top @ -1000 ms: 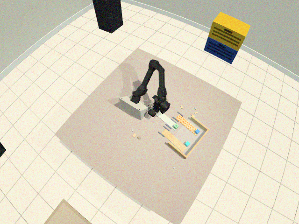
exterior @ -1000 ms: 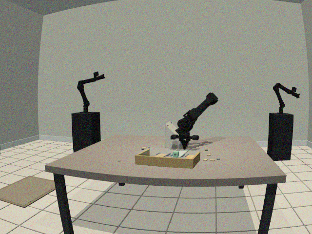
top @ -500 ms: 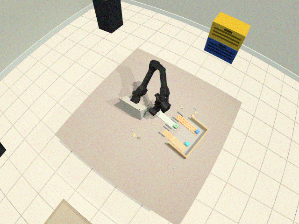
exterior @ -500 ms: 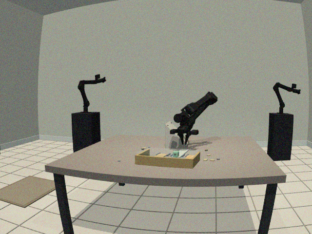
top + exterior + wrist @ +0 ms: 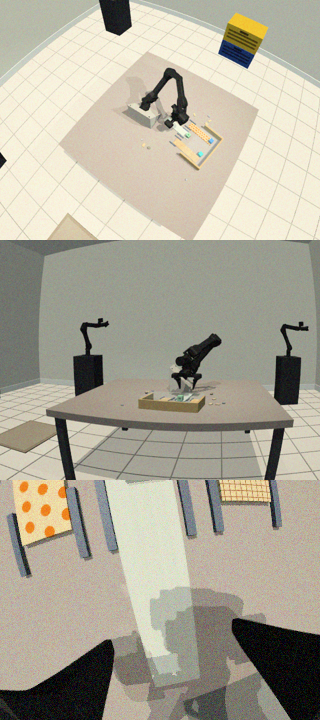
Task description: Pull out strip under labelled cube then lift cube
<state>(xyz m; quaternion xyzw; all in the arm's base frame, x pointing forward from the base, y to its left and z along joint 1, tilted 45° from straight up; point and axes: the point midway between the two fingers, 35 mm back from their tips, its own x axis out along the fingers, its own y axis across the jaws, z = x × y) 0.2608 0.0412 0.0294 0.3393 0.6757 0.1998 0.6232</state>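
Now: the labelled cube 14 cm ahead of my gripper tip, 3 cm below it and 2 cm to the right of it.
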